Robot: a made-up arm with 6 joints.
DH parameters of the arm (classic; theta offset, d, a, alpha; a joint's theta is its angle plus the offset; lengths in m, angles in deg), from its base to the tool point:
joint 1: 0 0.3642 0 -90
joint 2: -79.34 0 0.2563 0
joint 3: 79.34 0 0.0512 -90
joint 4: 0 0.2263 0 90
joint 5: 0 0 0.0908 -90
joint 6: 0 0.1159 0 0
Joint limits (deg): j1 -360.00..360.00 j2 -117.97..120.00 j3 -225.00..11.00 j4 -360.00..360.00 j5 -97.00..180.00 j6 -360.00..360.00
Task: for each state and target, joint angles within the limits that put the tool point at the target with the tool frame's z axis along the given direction. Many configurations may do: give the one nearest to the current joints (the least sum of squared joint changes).
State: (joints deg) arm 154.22 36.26 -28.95 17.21 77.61 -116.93
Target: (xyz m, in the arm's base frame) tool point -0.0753 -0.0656 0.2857 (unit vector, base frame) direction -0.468 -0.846 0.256
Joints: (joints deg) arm 126.61 35.21 1.09 61.70 88.26 -116.93
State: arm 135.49 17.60 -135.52 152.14 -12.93 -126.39
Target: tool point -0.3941 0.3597 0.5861 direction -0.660 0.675 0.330
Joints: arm 136.39 33.14 -131.35 189.89 11.23 -126.39
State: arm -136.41 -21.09 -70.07 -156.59 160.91 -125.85
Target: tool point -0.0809 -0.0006 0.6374 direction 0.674 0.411 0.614
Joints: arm -148.69 -33.37 -18.86 -152.86 179.88 -125.85
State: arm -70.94 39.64 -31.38 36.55 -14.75 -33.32
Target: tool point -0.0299 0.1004 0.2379 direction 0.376 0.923 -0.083
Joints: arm -118.27 80.82 10.88 43.36 -8.89 -33.32
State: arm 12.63 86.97 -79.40 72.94 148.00 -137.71
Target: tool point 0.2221 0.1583 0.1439 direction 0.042 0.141 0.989
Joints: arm 13.41 101.06 -95.11 77.02 172.49 -137.71
